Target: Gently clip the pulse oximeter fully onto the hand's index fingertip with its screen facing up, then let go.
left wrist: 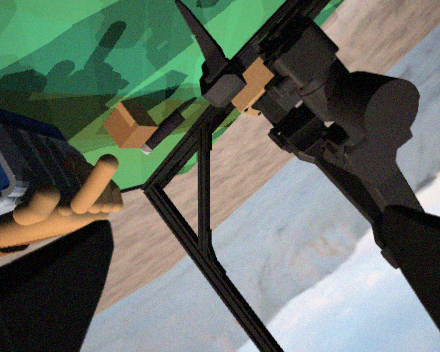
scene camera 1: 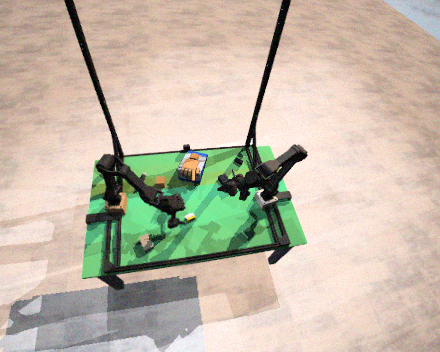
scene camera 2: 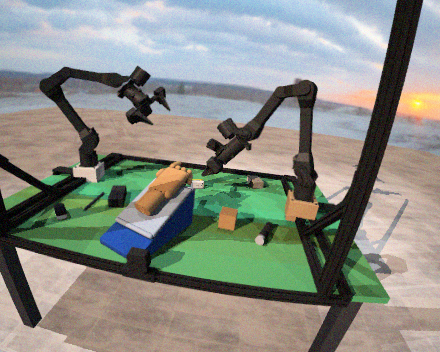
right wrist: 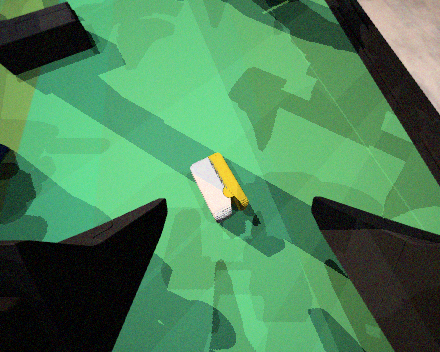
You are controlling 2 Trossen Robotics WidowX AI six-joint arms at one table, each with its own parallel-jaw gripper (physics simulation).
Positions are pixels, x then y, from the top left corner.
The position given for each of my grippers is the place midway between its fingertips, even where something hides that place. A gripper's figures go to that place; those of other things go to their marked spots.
Scene:
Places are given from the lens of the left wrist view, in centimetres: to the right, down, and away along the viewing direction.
my left gripper point(left wrist: 248, 225): 1, 2, 11
tan cube point(left wrist: 130, 126): -13, -7, 51
index finger point(left wrist: 106, 166): -10, -1, 30
blue and grey block point(left wrist: 40, 149): -19, -3, 36
The marked spots on the index finger and the blue and grey block are 12 cm apart.

